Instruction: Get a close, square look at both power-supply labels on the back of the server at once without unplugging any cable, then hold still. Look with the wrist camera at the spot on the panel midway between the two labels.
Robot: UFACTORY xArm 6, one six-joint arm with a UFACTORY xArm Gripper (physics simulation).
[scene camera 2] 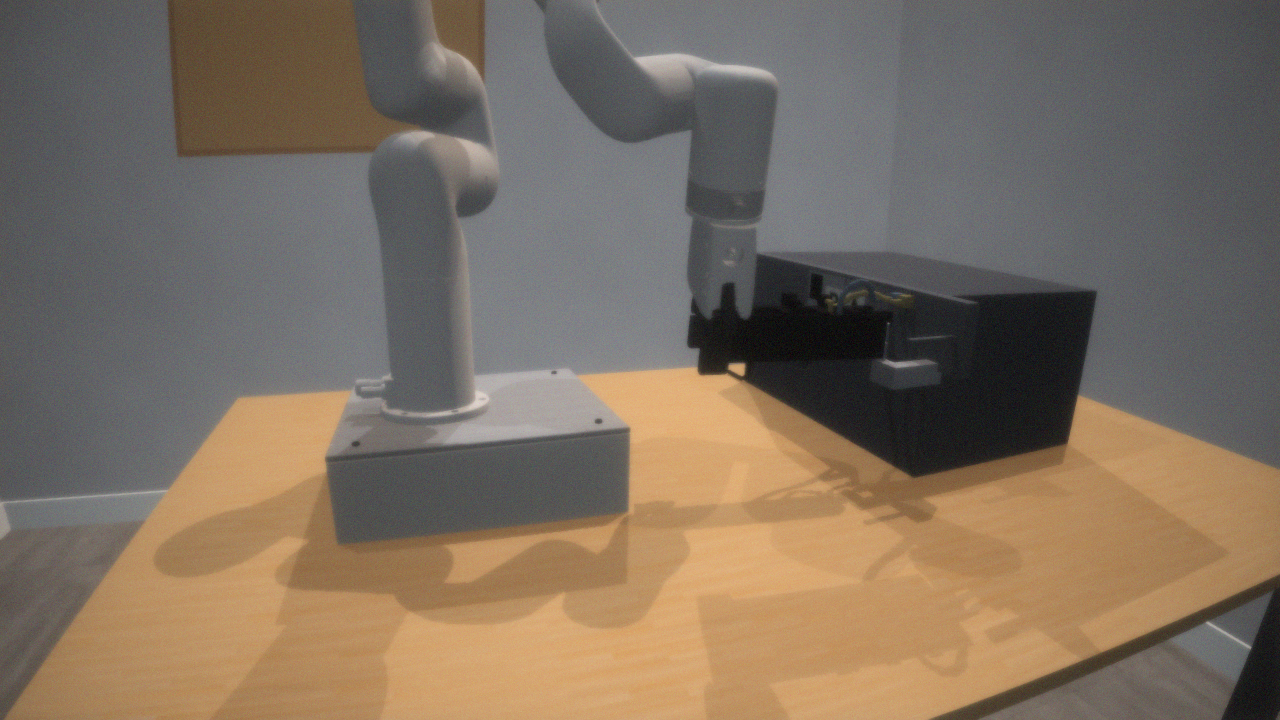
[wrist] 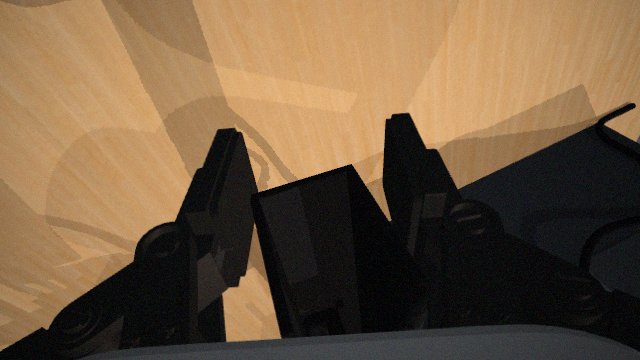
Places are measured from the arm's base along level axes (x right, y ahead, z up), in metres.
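Pixels of known places: gripper, fingertip midpoint: (scene camera 2: 706,360) (wrist: 316,156); arm's base at its link origin: (scene camera 2: 435,409).
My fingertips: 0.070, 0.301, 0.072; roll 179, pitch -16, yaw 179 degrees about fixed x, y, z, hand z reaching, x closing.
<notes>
For each thing: its top centre in the pictures, then the offset to it from my fingertips, as dx, dy, dz. "*": a spot on its surface instead. Level surfaces: height alone.
- server at its top centre: (scene camera 2: 892,268) -0.235, +0.358, +0.072
- light grey bracket at a spot on its surface: (scene camera 2: 905,372) * +0.030, +0.231, -0.012
- black cable at a spot on its surface: (wrist: 586,247) * -0.240, +0.194, -0.014
- wooden table at its surface level: dz -0.160
My gripper (scene camera 2: 716,347) (wrist: 316,156) points down at the far end of the server's back side. It is shut on a long black channel-shaped arm (scene camera 2: 832,335) (wrist: 330,225), which stands between its fingers. The arm runs roughly level along the back of the server (scene camera 2: 1002,367) to a light grey bracket (scene camera 2: 905,372). In the wrist view a dark surface of the server (wrist: 530,180) shows at the right, with a black cable (wrist: 586,247) in front of it. The two power-supply labels do not show in the wrist view; the arm and low light hide much of the back panel in the scene view.
Yellow and blue cables (scene camera 2: 863,293) show above the black arm. The robot stands on a grey base box (scene camera 2: 483,488) at the left of the wooden table (scene camera 2: 537,653) (wrist: 300,40). Shadows of the robot fall across the table. Walls stand behind it.
</notes>
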